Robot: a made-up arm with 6 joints.
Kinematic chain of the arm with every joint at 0, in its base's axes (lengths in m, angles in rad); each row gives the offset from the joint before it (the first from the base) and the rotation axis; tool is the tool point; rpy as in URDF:
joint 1: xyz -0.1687 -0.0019 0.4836 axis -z
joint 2: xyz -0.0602 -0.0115 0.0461 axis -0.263 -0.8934 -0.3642
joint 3: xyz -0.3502 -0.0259 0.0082 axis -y
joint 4: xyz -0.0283 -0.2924 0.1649 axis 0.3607 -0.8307 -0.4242
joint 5: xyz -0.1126 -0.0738 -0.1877 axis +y
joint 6: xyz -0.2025 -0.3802 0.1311 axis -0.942 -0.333 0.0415
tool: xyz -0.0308 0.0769 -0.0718 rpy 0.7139 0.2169 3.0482
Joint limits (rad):
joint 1: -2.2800..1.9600
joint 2: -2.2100..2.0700
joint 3: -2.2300..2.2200
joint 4: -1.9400..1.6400
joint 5: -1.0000..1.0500
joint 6: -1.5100..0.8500
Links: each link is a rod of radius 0.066 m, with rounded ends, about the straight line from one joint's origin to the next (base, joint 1, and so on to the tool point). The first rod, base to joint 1, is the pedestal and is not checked.
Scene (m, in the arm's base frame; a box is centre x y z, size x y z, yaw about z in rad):
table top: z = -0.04
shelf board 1: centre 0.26 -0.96 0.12 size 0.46 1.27 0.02 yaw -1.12
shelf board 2: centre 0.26 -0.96 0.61 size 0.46 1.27 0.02 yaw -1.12
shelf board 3: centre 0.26 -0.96 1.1 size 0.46 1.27 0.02 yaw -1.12
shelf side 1: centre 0.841 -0.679 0.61 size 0.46 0.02 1 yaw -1.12
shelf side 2: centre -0.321 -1.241 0.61 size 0.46 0.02 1 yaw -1.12
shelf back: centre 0.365 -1.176 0.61 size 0.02 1.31 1 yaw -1.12
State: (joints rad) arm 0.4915 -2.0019 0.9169 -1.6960 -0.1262 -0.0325
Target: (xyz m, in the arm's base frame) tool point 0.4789 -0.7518 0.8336
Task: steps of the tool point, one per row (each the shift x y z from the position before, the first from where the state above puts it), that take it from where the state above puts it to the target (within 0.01 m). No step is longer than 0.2 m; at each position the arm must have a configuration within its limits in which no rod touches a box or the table.
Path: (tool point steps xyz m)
1: -0.0430 0.0870 0.0123
2: -0.0537 0.1132 -0.0013
3: -0.0656 0.1349 -0.0110
4: 0.1558 -0.0146 0.1044
5: 0.1454 0.0321 0.1010
6: 0.1206 0.0681 0.0944
7: 0.0883 0.0893 0.0852
8: 0.0555 0.0955 0.0738
9: 0.0792 -0.0908 0.0466
10: 0.0592 -0.1210 0.0008
11: 0.0279 -0.1318 -0.0474

